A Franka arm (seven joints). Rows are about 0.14 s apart.
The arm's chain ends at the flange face. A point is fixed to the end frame.
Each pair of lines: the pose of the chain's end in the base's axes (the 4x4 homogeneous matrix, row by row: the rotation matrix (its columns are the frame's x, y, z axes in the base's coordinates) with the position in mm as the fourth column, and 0 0 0 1 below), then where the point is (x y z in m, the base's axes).
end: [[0.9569, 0.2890, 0.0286, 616.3], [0.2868, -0.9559, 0.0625, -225.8], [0.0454, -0.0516, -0.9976, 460.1], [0, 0, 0, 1]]
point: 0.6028 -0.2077 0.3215
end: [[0.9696, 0.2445, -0.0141, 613.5], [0.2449, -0.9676, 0.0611, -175.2], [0.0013, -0.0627, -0.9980, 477.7], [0, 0, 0, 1]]
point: 0.5945 -0.1566 0.3398
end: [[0.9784, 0.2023, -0.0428, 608.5], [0.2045, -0.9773, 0.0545, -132.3], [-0.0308, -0.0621, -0.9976, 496.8], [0, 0, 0, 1]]
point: 0.5860 -0.1139 0.3594
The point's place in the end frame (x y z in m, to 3 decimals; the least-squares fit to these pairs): -0.014 -0.014 0.139
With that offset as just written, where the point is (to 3 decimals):
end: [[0.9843, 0.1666, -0.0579, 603.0], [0.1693, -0.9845, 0.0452, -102.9], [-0.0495, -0.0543, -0.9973, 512.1], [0, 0, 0, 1]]
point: 0.579 -0.085 0.375
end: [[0.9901, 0.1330, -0.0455, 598.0], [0.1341, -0.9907, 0.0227, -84.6], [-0.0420, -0.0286, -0.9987, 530.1], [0, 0, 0, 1]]
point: 0.576 -0.069 0.392
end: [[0.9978, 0.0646, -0.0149, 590.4], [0.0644, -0.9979, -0.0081, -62.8], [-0.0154, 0.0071, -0.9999, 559.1], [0, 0, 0, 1]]
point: 0.573 -0.051 0.420
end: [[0.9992, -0.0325, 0.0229, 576.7], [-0.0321, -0.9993, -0.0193, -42.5], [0.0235, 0.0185, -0.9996, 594.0], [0, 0, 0, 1]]
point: 0.566 -0.031 0.454
